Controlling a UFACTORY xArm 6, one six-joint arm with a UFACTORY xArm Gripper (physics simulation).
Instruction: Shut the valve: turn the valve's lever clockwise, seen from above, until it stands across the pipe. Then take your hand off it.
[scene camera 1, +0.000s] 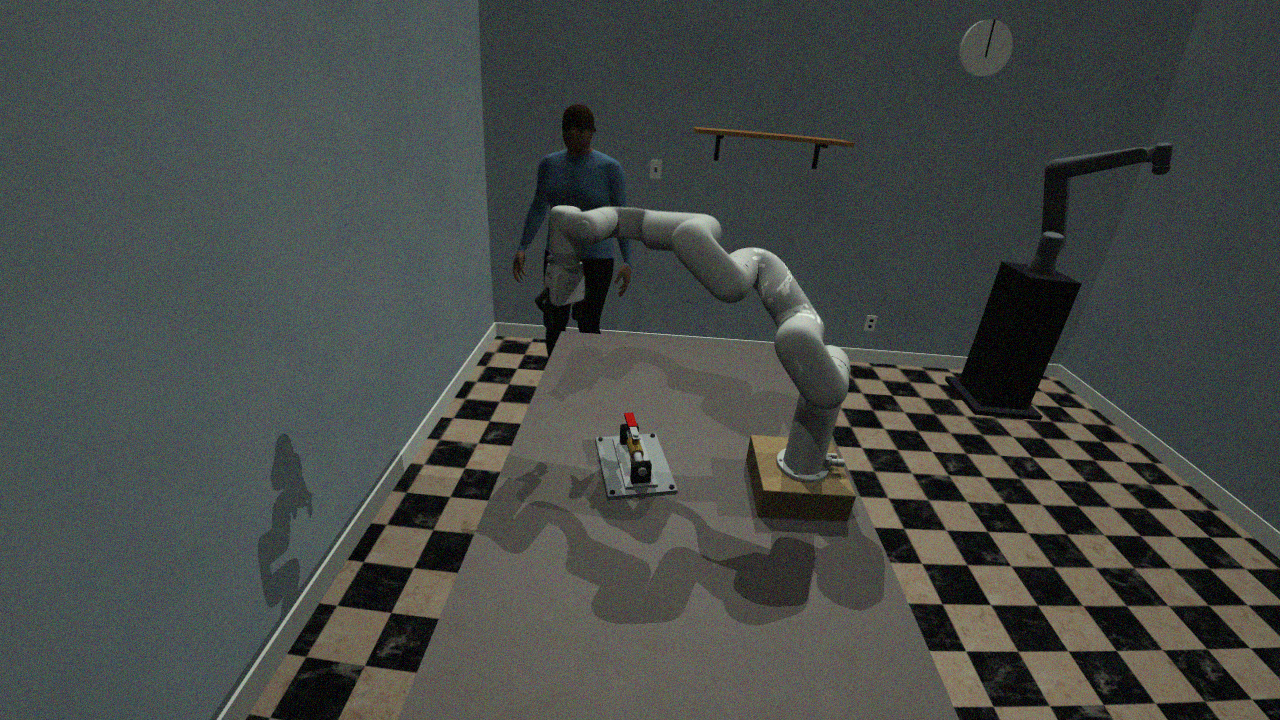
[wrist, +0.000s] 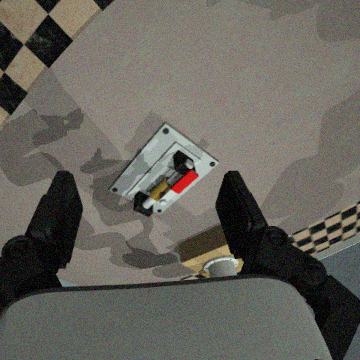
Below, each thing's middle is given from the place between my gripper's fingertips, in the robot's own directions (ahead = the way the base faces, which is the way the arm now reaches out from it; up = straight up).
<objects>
I see my gripper 310 mm above the grey base plate (scene camera 1: 615, 488), 210 mm past it and 140 mm to the right of it.
</objects>
